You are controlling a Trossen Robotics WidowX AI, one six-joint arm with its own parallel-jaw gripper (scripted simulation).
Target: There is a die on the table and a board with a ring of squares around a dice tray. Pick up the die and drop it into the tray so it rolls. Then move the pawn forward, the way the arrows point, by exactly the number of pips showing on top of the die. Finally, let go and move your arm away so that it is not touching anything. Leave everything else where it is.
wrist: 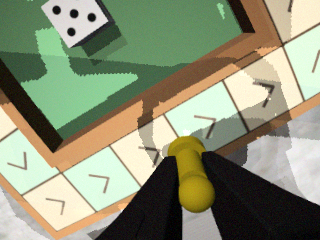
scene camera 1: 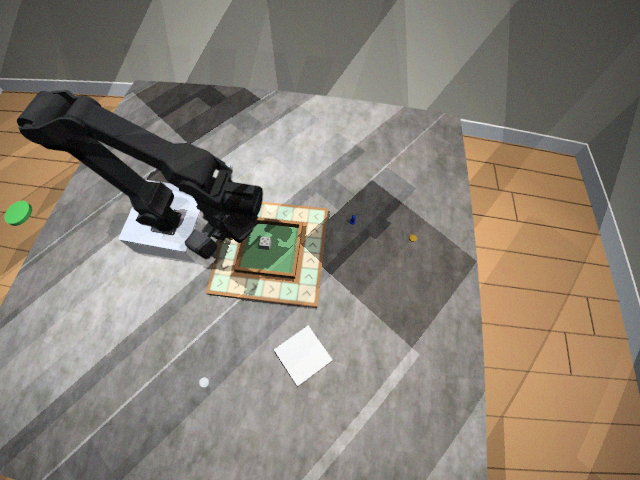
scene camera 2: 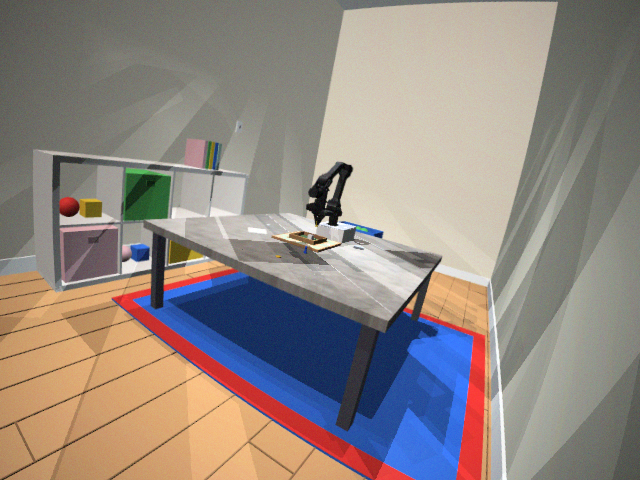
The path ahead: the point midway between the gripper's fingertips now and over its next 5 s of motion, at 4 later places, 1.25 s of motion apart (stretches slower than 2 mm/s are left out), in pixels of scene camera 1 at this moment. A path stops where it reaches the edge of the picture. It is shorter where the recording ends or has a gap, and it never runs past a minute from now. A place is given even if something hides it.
My gripper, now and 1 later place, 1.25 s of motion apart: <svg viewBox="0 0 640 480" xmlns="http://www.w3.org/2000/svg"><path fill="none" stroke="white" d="M230 235L227 250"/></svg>
